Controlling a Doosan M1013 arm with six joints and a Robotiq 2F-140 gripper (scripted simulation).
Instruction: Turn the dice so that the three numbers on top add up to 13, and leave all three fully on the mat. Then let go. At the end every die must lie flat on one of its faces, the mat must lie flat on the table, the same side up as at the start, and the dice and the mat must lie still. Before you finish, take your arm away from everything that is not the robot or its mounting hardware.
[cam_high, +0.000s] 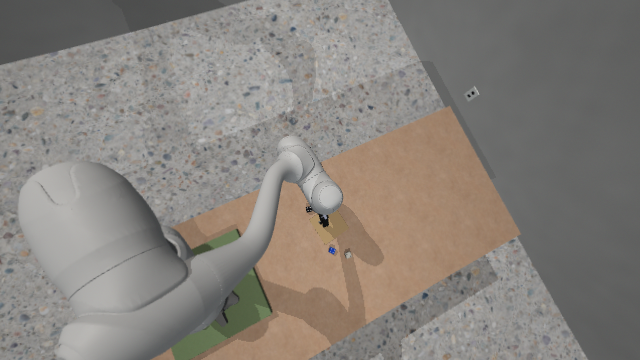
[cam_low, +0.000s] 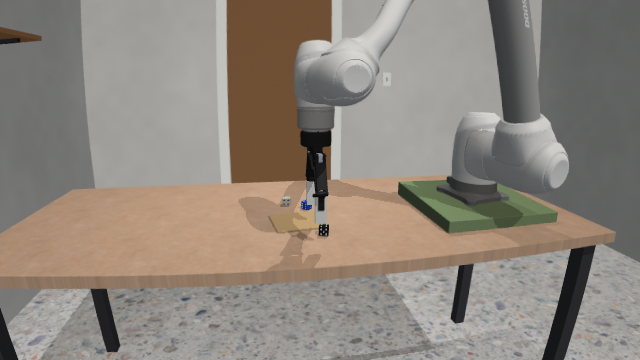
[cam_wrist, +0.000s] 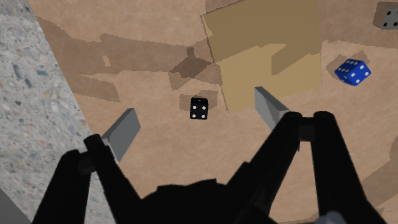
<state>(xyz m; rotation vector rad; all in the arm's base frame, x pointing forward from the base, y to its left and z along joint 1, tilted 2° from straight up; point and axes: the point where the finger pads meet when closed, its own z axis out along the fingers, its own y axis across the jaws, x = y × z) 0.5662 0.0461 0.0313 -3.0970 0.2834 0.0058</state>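
The white die is 280 mm to the right of my hand and 60 mm below it. From my hand the other things lie so: blue die: 40 mm behind, 210 mm to the right, 60 mm below; then tan mat: 20 mm ahead, 110 mm to the right, 70 mm below; then black die: 20 mm behind, 60 mm below.
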